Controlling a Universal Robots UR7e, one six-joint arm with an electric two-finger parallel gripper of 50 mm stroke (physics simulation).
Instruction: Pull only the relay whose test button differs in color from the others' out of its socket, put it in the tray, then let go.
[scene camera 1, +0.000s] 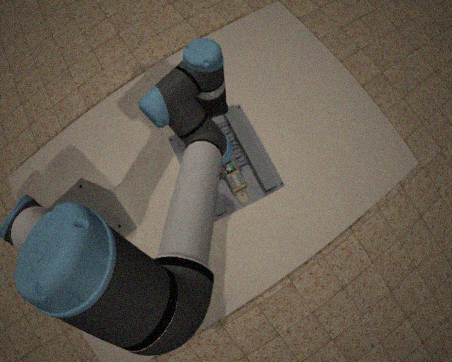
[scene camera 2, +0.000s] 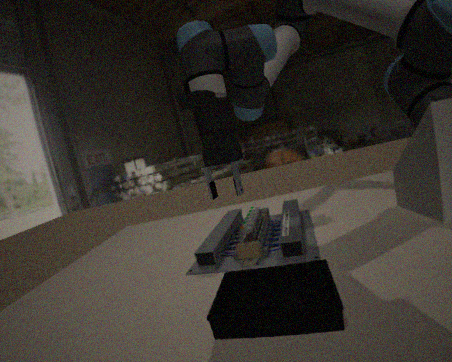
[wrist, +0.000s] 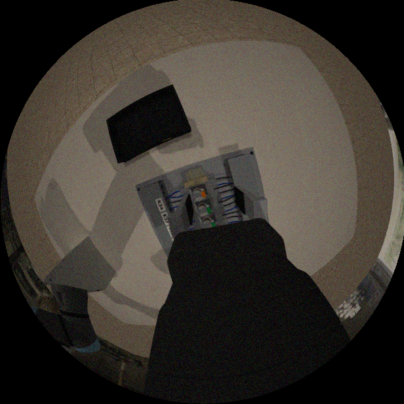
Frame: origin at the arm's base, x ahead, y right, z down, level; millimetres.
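Seen in the pictures: gripper, fingertip midpoint: (scene camera 2: 227, 196).
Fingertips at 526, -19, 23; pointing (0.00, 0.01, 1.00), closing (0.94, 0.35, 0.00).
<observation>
Offsets run from my fingertips to a thing's top centre, as dx, dy, dz. "spot": to the spot under its first point.
The relay with the orange test button (wrist: 199, 194) sits in its socket at the end of the relay row, beside the tan end block. Relays with green test buttons (wrist: 204, 208) stand next to it in the same row. My gripper (scene camera 2: 225, 192) (wrist: 213, 198) is open and empty. It hangs above the panel, and in the wrist view its two fingers appear on either side of the relay row. The black tray @(spot: -47, -165, +137) (scene camera 2: 277, 300) (wrist: 150, 125) stands on the table beyond the tan-block end of the panel. In scene camera 1 my arm hides the tray and the orange-button relay.
The grey panel (scene camera 1: 252, 201) (scene camera 2: 196, 270) (wrist: 145, 188) carries two raised wiring ducts @(-131, +88, +97) (scene camera 2: 292, 225) (wrist: 245, 172) along the relay row, with blue wires between. White labels (wrist: 160, 205) lie along one duct. The robot's base plate (scene camera 1: 107, 205) (wrist: 82, 265) is off to one side.
</observation>
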